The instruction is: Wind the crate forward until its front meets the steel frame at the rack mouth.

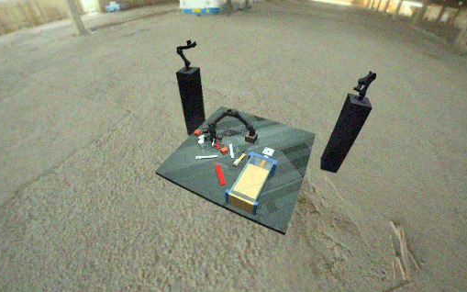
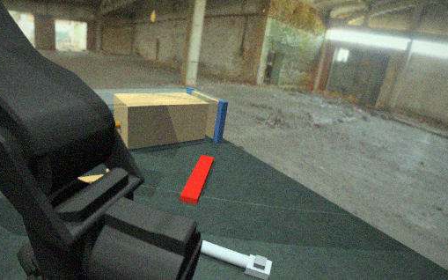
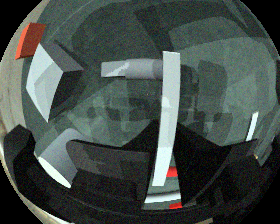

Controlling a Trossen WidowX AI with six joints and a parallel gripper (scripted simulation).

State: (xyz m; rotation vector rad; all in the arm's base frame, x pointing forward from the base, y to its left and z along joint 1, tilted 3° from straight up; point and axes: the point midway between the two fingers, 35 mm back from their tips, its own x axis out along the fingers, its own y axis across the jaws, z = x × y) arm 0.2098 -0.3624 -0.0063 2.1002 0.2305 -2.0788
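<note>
Now: gripper tip 4 cm short of the red knob, 5 cm to the right of it and 2 cm below it. Round my gripper tip: grey block (2 cm behind, 14 cm to the right); then flat strip (4 cm ahead, 21 cm to the left, 1 cm below); then winch handle (1 cm ahead, 1 cm to the left, 1 cm above).
</note>
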